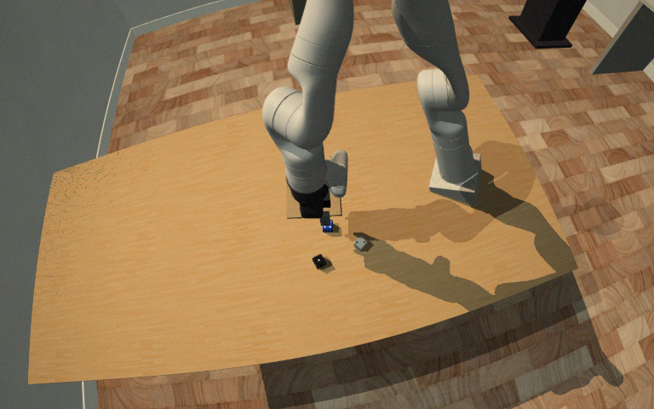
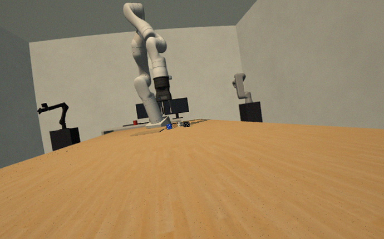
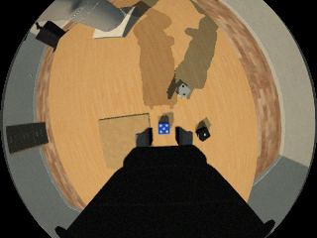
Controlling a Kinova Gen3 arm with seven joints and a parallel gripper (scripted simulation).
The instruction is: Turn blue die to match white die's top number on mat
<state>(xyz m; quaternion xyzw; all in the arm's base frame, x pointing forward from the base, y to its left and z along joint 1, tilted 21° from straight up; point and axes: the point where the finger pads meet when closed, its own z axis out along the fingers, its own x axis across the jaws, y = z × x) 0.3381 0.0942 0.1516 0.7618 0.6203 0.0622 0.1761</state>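
My hand is 8 cm above the blue die. Also, from my hand: tan mat: 11 cm to the right, 10 cm below, 2 cm ahead; black die: 9 cm to the left, 8 cm below, 4 cm ahead; white die: 8 cm below, 7 cm behind, 6 cm to the left.
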